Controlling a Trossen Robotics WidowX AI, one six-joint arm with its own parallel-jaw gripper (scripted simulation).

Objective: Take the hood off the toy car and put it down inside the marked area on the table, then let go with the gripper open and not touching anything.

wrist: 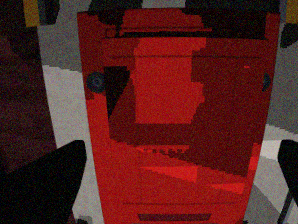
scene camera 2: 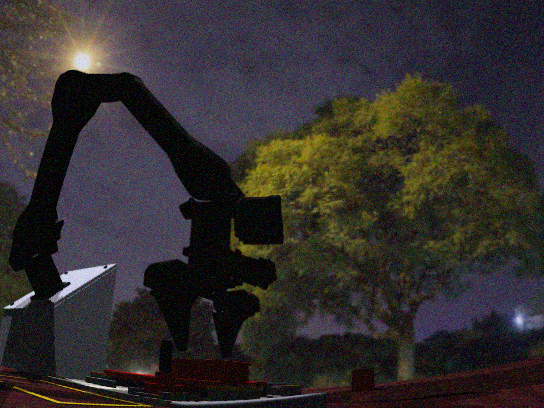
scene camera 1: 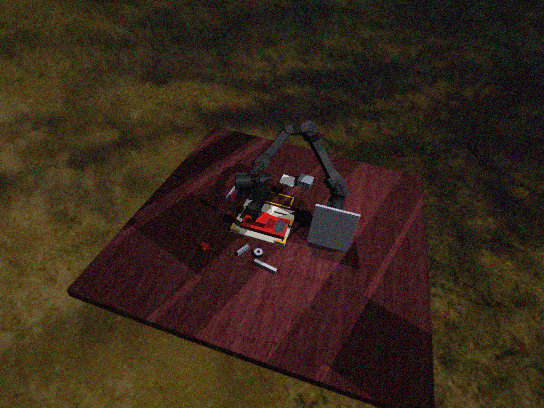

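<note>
My gripper (scene camera 2: 205, 354) open, holding nothing. Wrist view also shows the gripper (wrist: 184, 150). Red hood (wrist: 183, 109) and red toy car (wrist: 91, 28) visible too.
</note>
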